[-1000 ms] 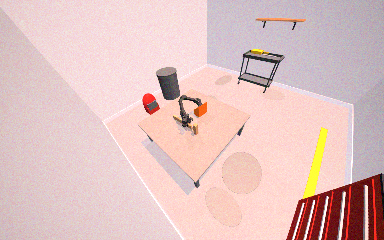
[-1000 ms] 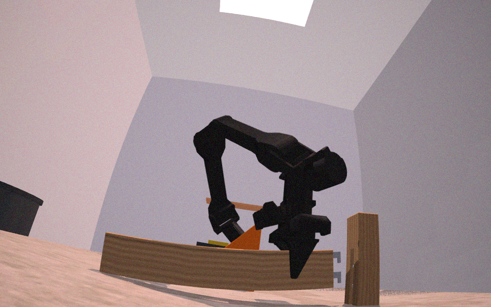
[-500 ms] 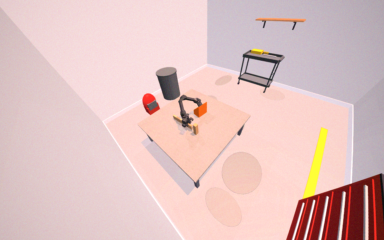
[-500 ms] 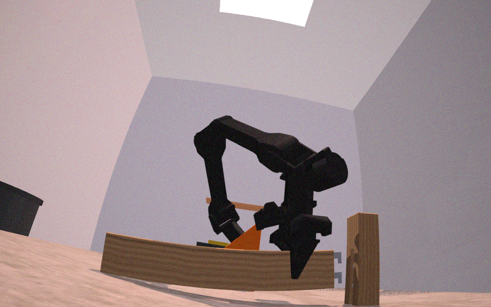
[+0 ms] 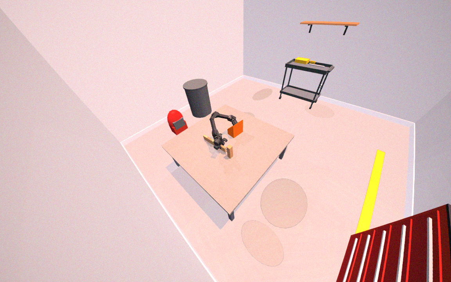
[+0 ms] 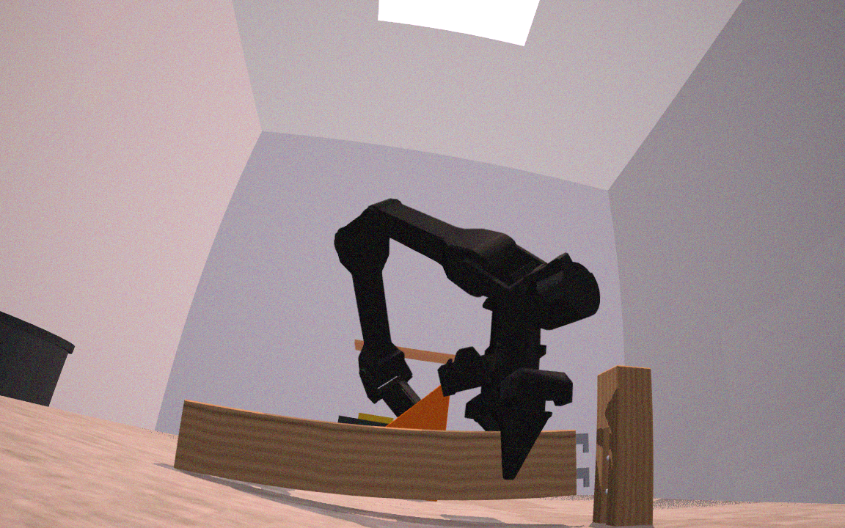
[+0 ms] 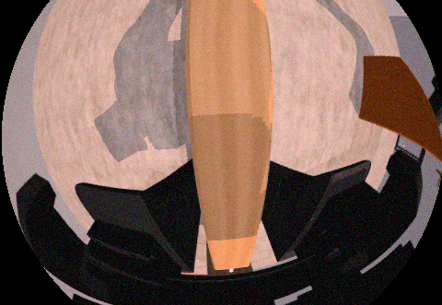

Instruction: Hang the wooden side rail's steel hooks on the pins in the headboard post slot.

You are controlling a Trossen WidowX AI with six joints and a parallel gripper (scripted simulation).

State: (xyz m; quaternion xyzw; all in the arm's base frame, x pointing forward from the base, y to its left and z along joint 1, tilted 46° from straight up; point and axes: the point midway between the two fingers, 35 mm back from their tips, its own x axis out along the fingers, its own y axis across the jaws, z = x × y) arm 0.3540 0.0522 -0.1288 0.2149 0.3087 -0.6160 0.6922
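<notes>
Now: gripper tip 14 cm to the right of the headboard post, 4 cm below it and 2 cm past it.
</notes>
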